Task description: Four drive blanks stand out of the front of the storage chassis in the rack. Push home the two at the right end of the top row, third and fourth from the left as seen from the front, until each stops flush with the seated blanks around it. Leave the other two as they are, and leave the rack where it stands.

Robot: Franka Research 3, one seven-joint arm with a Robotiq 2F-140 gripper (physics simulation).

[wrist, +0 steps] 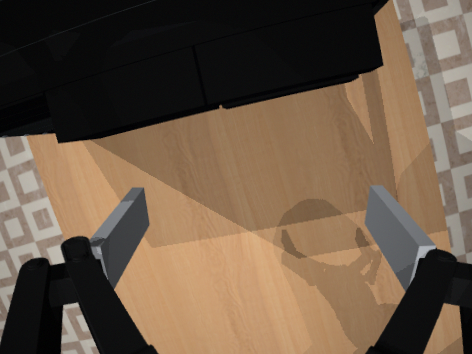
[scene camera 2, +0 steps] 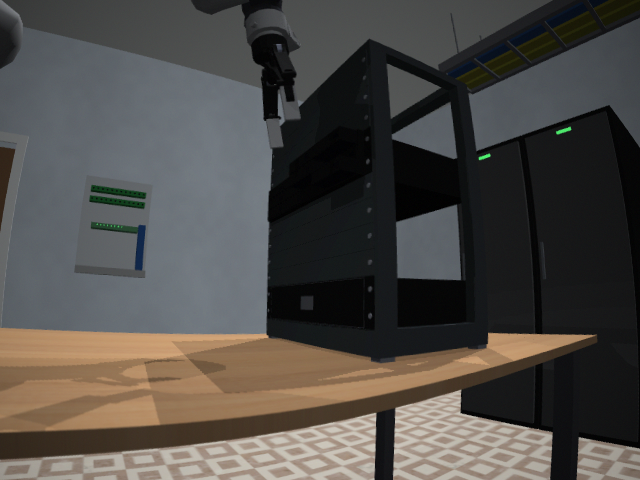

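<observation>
The dark storage chassis (scene camera 2: 281, 204) sits in the black rack (scene camera 2: 383, 222). Dark drive blanks (scene camera 2: 347, 138) stand out of its front in the scene view, their outlines hard to separate. In the wrist view two wide black blocks lie side by side along the top, a left one (wrist: 130, 102) and a right one (wrist: 290, 57), with a narrow seam between them. They look like protruding blanks, but their row and exact depth cannot be told. My gripper (scene camera 2: 283, 125) (wrist: 256, 206) is open and empty, pointing down in front of the rack's upper part, above the chassis's height, apart from the blocks.
The rack stands on a wooden table (scene camera 2: 289, 408) (wrist: 200, 300). Blank panels and a lower black unit (scene camera 2: 330, 304) fill the rack below the chassis. Dark cabinets (scene camera 2: 578, 258) stand behind at the right, and a cable tray (scene camera 2: 547, 38) hangs above. A panel (scene camera 2: 111, 248) is on the wall.
</observation>
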